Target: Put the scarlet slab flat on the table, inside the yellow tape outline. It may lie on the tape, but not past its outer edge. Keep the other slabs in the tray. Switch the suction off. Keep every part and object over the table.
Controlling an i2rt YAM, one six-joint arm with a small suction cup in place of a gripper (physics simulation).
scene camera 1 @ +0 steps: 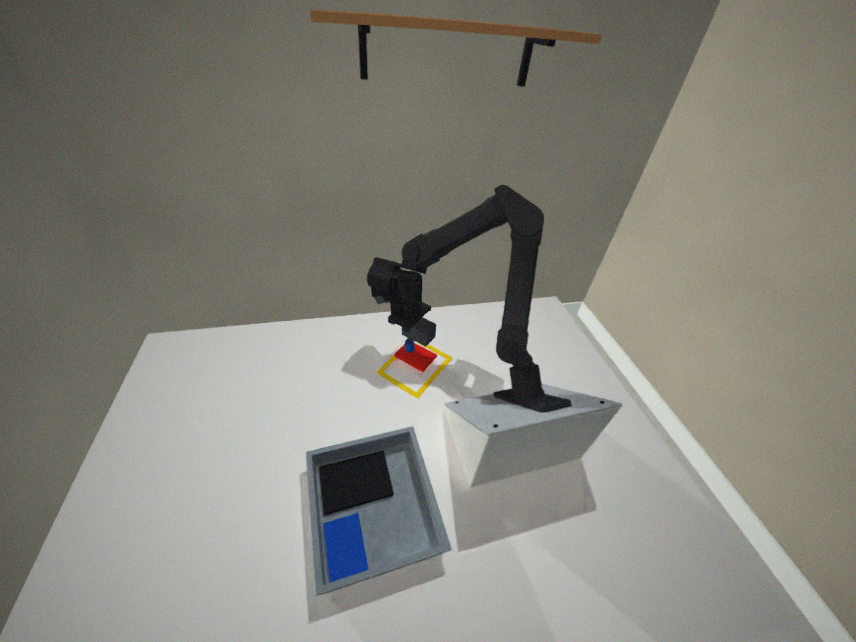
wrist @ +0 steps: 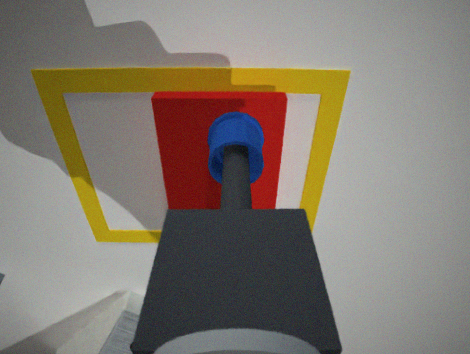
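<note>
The scarlet slab lies level at or just above the table, inside the yellow tape outline. In the wrist view its far edge meets the inner edge of the far tape, and it sits nearer the right tape than the left. Its near edge is hidden behind the dark gripper body. My gripper's blue suction cup is on the slab's top, off its middle, and holds it. A black slab and a blue slab lie in the grey tray.
The arm stands on a pale box-shaped base right of the tray, and its corner shows at the wrist view's lower left. A wooden shelf hangs on the back wall. The table's far edge runs behind the outline.
</note>
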